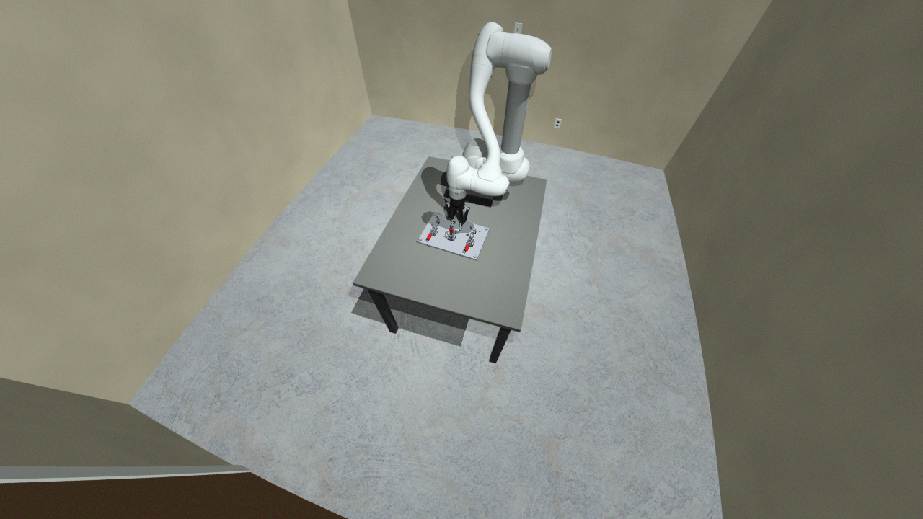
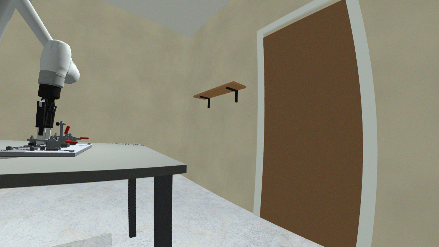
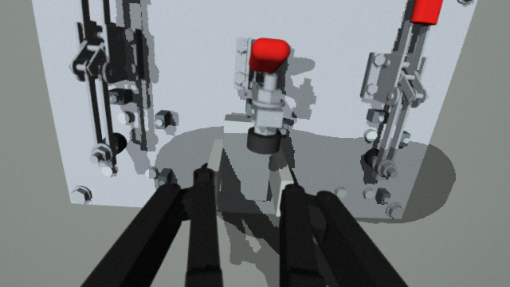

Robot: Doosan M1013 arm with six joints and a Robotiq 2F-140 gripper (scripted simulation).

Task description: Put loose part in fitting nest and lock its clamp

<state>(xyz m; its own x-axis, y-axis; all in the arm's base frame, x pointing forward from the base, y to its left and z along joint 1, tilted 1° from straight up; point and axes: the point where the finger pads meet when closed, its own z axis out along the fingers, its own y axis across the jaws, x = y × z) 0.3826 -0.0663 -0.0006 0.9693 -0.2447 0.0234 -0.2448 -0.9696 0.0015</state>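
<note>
Now: hand 30 mm above the grey block part. From my hand the other things lie so: white fixture plate 50 mm below, 40 mm ahead, 10 mm to the right.
</note>
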